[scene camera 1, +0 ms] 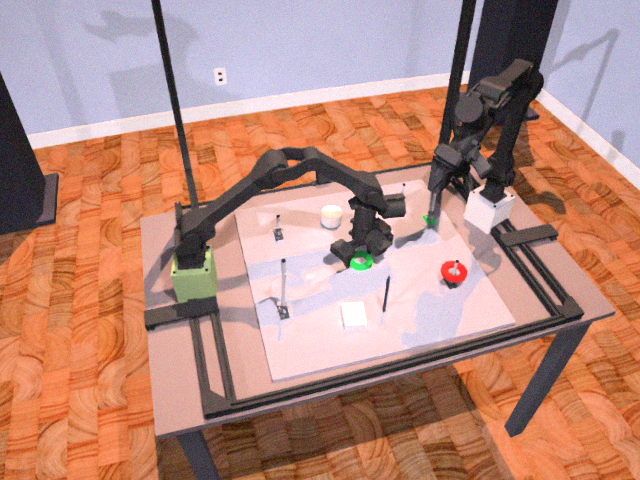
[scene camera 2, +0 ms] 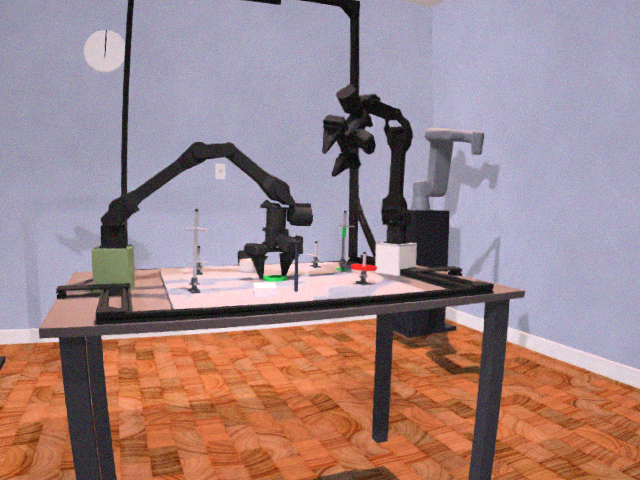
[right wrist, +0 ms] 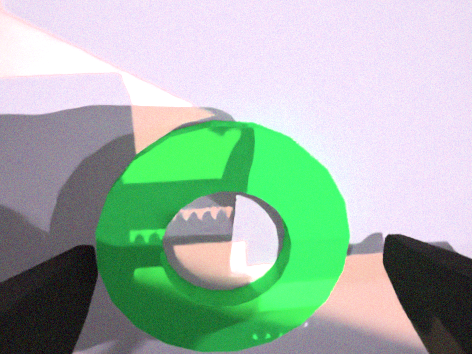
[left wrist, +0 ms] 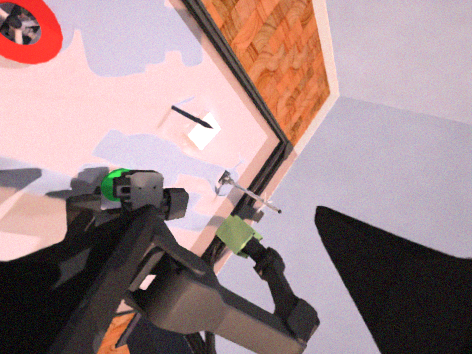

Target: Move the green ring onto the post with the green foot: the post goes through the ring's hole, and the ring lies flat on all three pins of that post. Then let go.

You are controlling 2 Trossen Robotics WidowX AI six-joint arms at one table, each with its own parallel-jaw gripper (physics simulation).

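Places are measured from the left arm's base along level axes (x left, y down, z back), in centimetres.
Pixels of known places: left gripper, fingertip midpoint: (scene camera 1: pixel 432 192) (scene camera 2: pixel 328 164) (left wrist: pixel 237 212); right gripper, fingertip midpoint: (scene camera 1: pixel 358 260) (scene camera 2: pixel 272 278) (right wrist: pixel 242 254); left arm's base at its link origin: (scene camera 1: pixel 492 194) (scene camera 2: pixel 396 242); right arm's base at its link origin: (scene camera 1: pixel 191 259) (scene camera 2: pixel 113 247) (left wrist: pixel 250 245).
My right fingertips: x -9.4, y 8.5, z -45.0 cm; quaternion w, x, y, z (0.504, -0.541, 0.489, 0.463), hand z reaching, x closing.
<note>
For each thing: its top centre in the pictures, then the offset to it from my right fingertips. "spot": a spot on its surface instead. Level surfaces: height alone.
- green ring at its top centre: (right wrist: pixel 227 252) (left wrist: pixel 122 186) (scene camera 1: pixel 360 259) (scene camera 2: pixel 274 276) dx +0.4, dy -0.5, dz +0.5 cm
- pale mat at its surface level: dy +0.3 cm
- red ring at its top centre: (left wrist: pixel 17 24) (scene camera 1: pixel 454 270) (scene camera 2: pixel 364 265) dx +21.6, dy -4.9, dz +15.1 cm
- Tall post at a spot on its surface: (scene camera 1: pixel 283 289) spot: dx +3.5, dy -10.0, dz -27.3 cm
- short post at a spot on its surface: (scene camera 1: pixel 278 227) spot: dx -21.3, dy -3.9, dz -12.5 cm
- pale round cup at its top centre: (scene camera 1: pixel 331 211) (scene camera 2: pixel 249 260) dx -18.1, dy -3.2, dz +4.6 cm
- white block at its top centre: (left wrist: pixel 205 131) (scene camera 2: pixel 264 285) (scene camera 1: pixel 353 313) dx +14.8, dy -1.7, dz -13.9 cm
- dark upright rod at its top centre: (scene camera 1: pixel 389 274) dx +17.6, dy -13.7, dz -6.1 cm
The green ring (scene camera 1: pixel 369 262) (scene camera 2: pixel 275 280) (left wrist: pixel 107 187) (right wrist: pixel 315 200) appears to lie flat on the pale mat (scene camera 1: pixel 310 356). My right gripper (scene camera 2: pixel 272 276) (right wrist: pixel 242 254) points down over it, open, with a gap between the ring and each finger; no post shows in the ring's hole. The post with the green foot (scene camera 1: pixel 428 220) (scene camera 2: pixel 344 233) stands farther right and back, upright, with a green band on its shaft in scene camera 2. My left gripper (scene camera 2: pixel 329 163) is open and empty, high above the table near that post.
A red ring (scene camera 1: pixel 445 277) (scene camera 2: pixel 363 267) is around a short post at the right. Tall post (scene camera 1: pixel 283 289) and short post (scene camera 1: pixel 278 227) stand at the left. A pale round cup (scene camera 1: pixel 331 216) is behind the right gripper. A white block (scene camera 1: pixel 353 315) and dark upright rod (scene camera 1: pixel 386 294) are in front.
</note>
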